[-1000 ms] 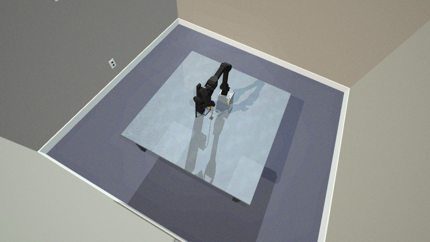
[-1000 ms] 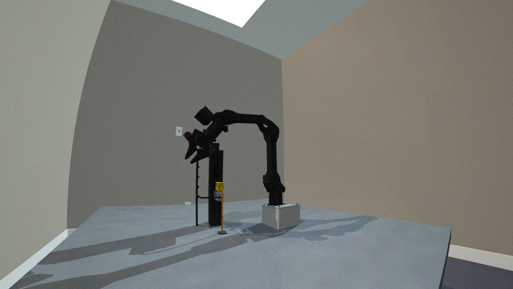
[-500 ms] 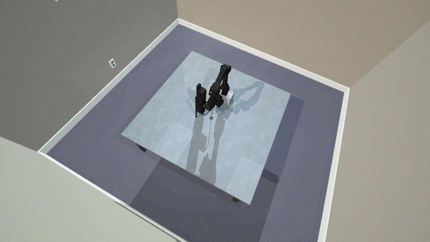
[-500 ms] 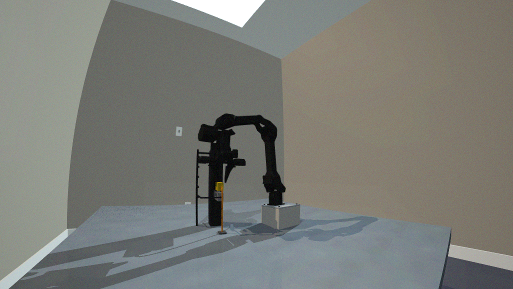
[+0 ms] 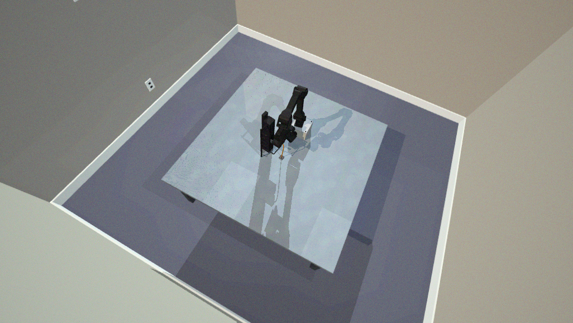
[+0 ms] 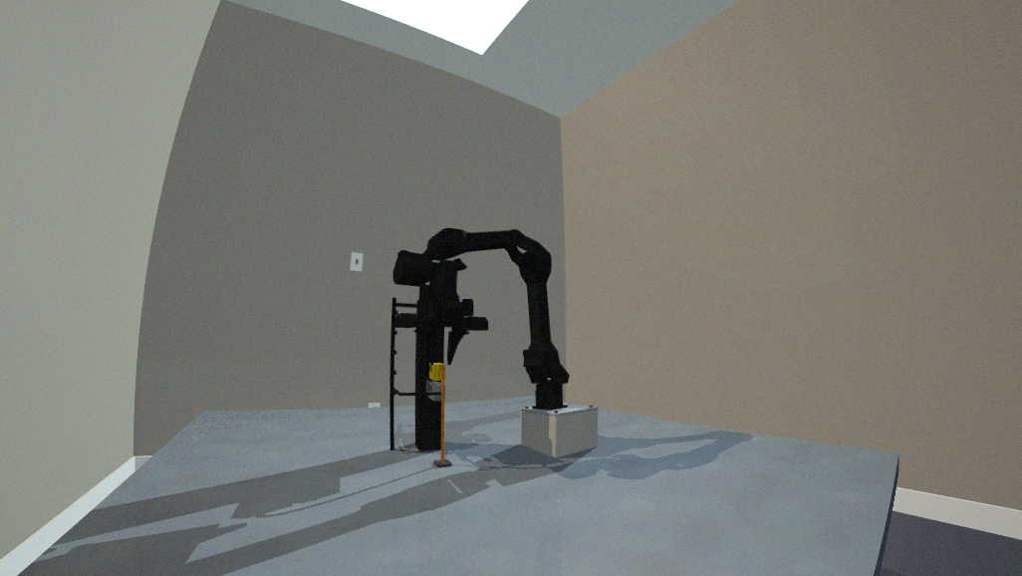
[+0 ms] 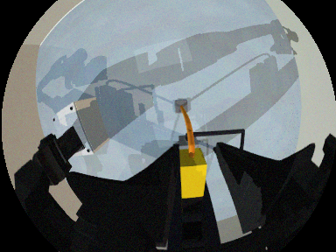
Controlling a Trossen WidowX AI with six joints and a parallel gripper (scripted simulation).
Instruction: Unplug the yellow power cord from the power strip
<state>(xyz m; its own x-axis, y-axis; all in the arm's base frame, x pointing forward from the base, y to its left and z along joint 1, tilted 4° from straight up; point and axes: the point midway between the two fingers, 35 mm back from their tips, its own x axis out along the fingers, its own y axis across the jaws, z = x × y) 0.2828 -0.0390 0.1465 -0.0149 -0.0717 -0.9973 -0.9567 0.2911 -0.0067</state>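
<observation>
Right now my gripper tip is 20 mm past the yellow plug, 60 mm to the left of it and 10 mm above it.
</observation>
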